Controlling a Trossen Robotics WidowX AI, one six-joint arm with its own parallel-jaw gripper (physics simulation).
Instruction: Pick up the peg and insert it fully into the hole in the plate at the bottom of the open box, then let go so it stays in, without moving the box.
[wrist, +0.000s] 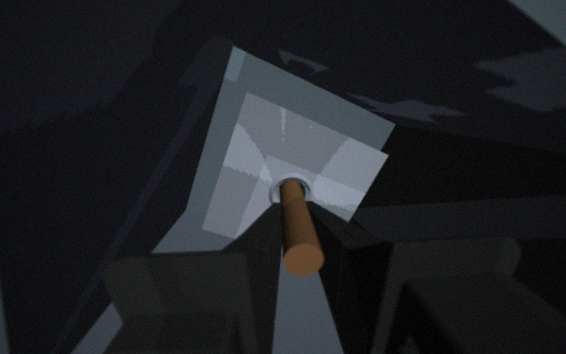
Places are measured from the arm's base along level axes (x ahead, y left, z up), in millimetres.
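Pixels of known places: gripper, between the fingertips: (292, 209).
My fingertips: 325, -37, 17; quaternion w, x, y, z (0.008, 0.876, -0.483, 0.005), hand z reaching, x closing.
Note:
Ahead of a thing's pixels: the offset from my fingertips to its top centre, as dx, dy, dz. "spot": to the spot under its first point.
The orange-brown peg @(+4, +3, +46) (299, 220) is held between the dark fingers of my gripper (292, 209), which is shut on it. The peg's near end faces the camera and its far end points at the hole. The light grey square plate @(+4, +2, -10) (295, 127) lies at the bottom of the box. The ringed hole @(spot: -1, +10, -11) (275, 194) in the plate is partly covered by the peg. The peg's far end overlaps the hole's opening, toward its right part; whether the tip is inside or just above it cannot be told.
The dark walls of the open box @(+4, +2, +67) (145, 195) surround the plate, in deep shadow. A grey-green strip of box floor @(spot: +70, +10, -63) (320, 92) shows around the plate's upper and left edges. A pale surface shows at the top right corner.

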